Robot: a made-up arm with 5 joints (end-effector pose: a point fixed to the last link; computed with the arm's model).
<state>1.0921 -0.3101 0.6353 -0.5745 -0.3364</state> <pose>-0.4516 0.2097 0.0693 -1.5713 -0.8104 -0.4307</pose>
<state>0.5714 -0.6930 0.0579 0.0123 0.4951</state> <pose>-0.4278 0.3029 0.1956 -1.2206 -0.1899 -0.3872</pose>
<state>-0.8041 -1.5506 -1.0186 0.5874 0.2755</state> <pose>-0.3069 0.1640 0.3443 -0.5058 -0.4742 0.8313</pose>
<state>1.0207 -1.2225 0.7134 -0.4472 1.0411</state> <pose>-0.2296 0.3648 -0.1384 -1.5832 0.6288 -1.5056</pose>
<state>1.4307 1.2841 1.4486 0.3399 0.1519</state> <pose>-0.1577 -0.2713 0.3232 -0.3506 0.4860 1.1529</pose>
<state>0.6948 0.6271 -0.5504 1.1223 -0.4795</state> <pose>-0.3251 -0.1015 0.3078 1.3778 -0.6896 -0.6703</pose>
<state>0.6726 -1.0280 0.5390 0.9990 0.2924</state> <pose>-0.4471 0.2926 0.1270 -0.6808 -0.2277 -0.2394</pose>
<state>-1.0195 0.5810 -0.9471 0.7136 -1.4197</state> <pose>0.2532 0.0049 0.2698 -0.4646 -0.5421 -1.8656</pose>
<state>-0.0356 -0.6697 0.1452 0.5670 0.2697</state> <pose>-0.2717 0.2659 0.4424 -0.7400 0.2639 0.0240</pose>
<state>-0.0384 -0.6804 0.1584 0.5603 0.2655</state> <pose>-0.2721 0.2698 0.4400 -0.7600 0.2683 0.0228</pose>
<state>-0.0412 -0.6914 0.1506 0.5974 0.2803</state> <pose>-0.2733 0.2675 0.4405 -0.7316 0.2744 0.0332</pose>
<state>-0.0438 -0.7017 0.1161 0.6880 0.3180</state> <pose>-0.2754 0.2567 0.4438 -0.6434 0.2807 0.0620</pose>
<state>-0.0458 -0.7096 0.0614 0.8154 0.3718</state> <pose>-0.2777 0.2381 0.4475 -0.5139 0.2842 0.1135</pose>
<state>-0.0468 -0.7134 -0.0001 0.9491 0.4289</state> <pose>-0.2791 0.2158 0.4490 -0.3769 0.2822 0.1814</pose>
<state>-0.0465 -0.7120 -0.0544 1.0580 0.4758</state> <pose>-0.2792 0.1956 0.4480 -0.2638 0.2749 0.2468</pose>
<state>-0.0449 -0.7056 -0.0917 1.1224 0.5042</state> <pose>-0.2785 0.1820 0.4467 -0.1927 0.2658 0.2903</pose>
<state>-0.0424 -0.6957 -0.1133 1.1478 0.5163</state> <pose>-0.2778 0.1746 0.4464 -0.1572 0.2571 0.3094</pose>
